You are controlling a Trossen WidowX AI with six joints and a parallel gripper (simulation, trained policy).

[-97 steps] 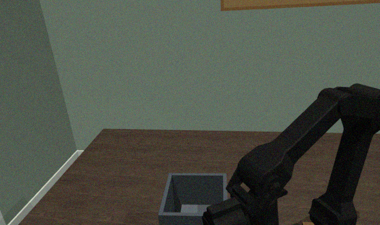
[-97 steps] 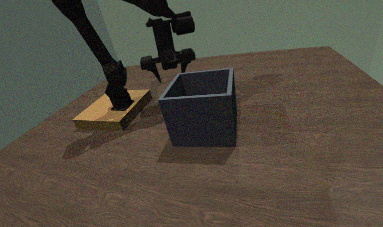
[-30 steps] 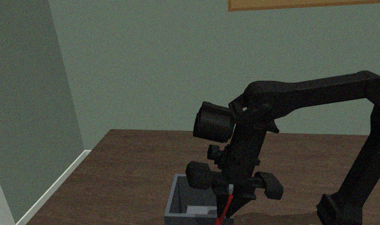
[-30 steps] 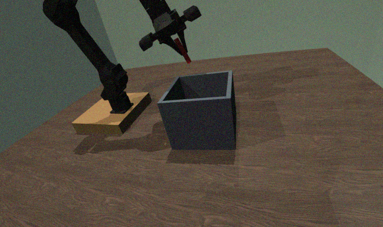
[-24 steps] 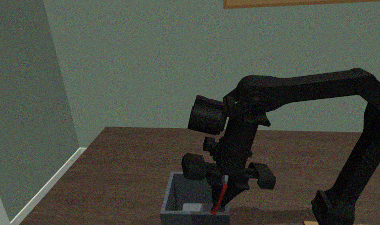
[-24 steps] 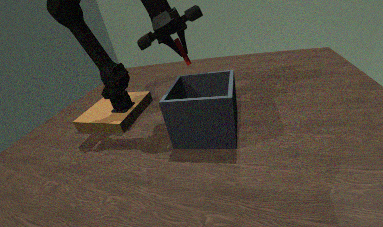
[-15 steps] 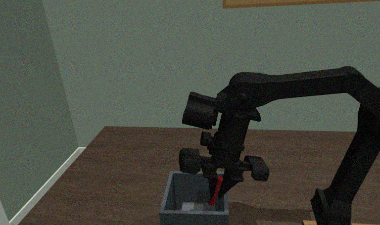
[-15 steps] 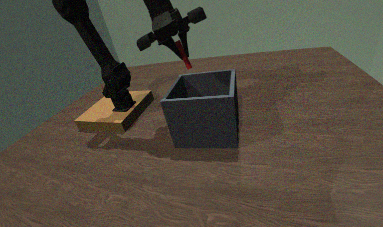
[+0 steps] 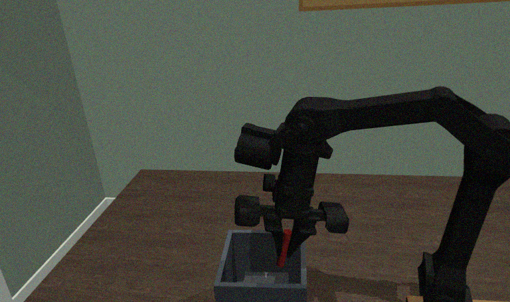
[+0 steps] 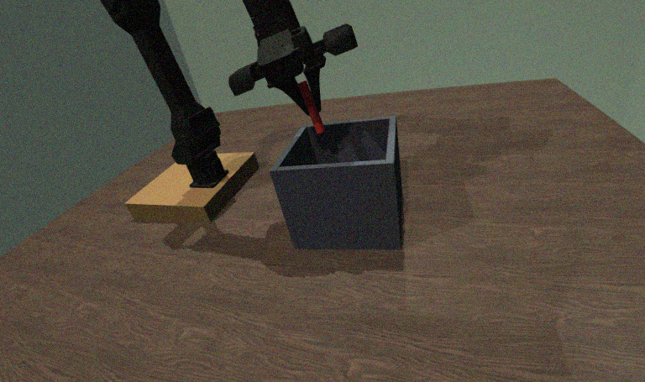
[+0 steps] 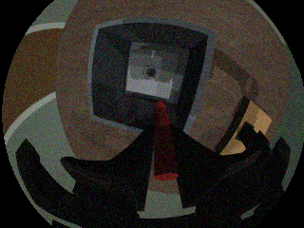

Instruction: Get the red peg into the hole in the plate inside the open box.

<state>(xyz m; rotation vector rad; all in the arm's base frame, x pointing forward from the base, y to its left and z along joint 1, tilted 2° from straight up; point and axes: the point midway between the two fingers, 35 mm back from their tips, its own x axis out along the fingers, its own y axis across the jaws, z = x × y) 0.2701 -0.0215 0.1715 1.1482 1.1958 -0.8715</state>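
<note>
The light grey plate is 13 cm below my gripper tip, 4 cm ahead of it and 3 cm to the right of it. The rest, counted from my gripper tip: red peg (1 cm to the right, 1 cm above).
</note>
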